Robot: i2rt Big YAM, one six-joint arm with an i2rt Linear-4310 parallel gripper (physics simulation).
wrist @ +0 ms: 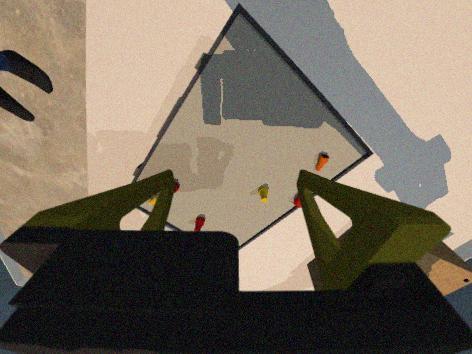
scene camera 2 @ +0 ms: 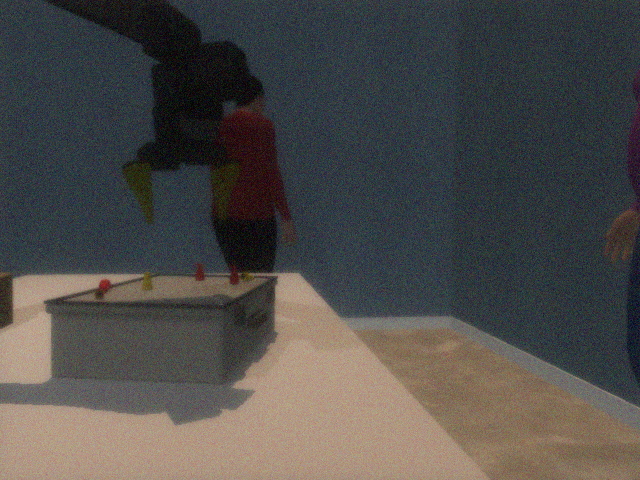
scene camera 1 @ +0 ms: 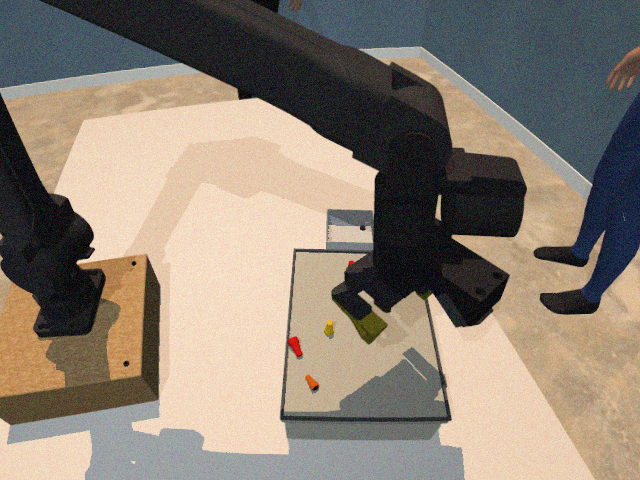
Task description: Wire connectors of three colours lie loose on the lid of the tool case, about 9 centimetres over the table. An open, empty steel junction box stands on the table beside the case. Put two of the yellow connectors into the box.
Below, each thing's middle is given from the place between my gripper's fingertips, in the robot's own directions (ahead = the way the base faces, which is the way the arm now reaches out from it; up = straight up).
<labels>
Right now the tool case (scene camera 2: 183, 330) is 14 cm below my hand, 6 cm to the left of it and 2 cm behind it. Also, from my hand: steel junction box (scene camera 1: 346, 229): 33 cm to the left, 17 cm below, 2 cm ahead.
</labels>
